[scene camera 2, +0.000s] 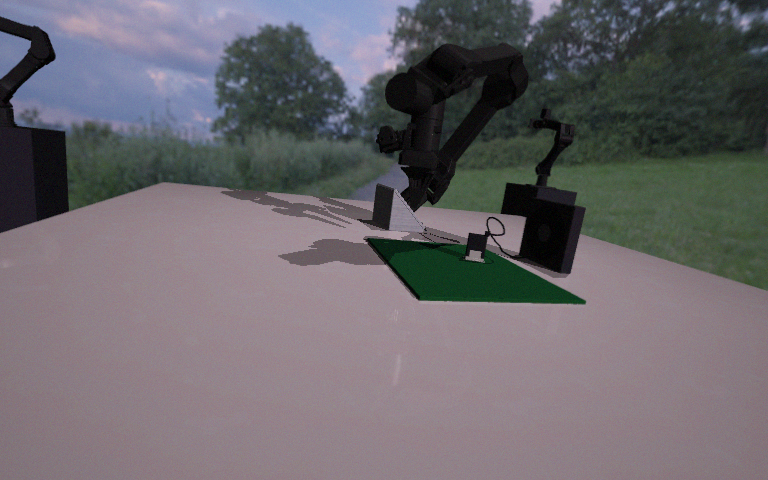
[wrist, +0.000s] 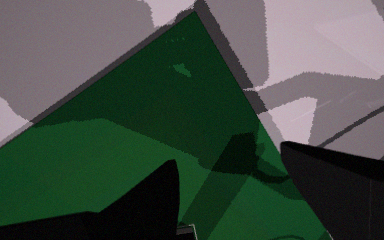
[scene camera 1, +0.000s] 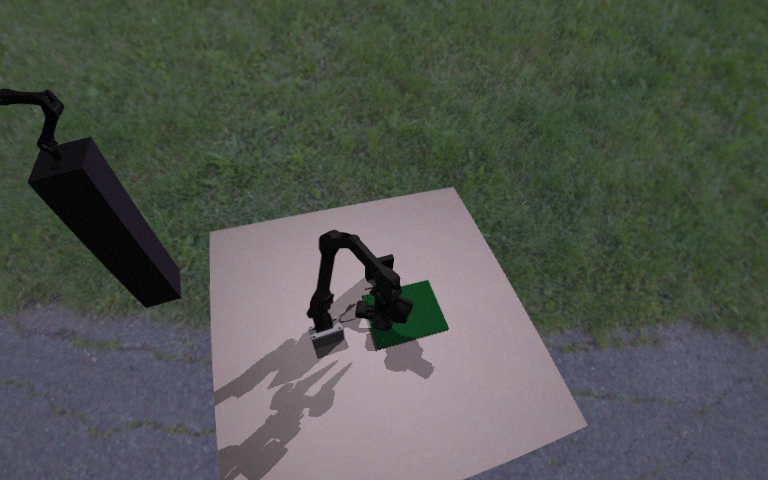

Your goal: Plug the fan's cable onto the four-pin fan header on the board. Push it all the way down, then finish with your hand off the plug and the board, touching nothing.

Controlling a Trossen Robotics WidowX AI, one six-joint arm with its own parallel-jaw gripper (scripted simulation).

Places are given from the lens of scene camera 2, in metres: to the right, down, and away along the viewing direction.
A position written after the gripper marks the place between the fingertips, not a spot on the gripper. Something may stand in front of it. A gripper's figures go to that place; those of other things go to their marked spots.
gripper (scene camera 2: 415, 206): 0.06, -0.06, 0.72
green board (scene camera 2: 433, 271): 0.07, 0.05, 0.57
black fan (scene camera 2: 552, 229): 0.31, -0.02, 0.70
The marked spots on the black fan and the green board are 0.28 m apart.
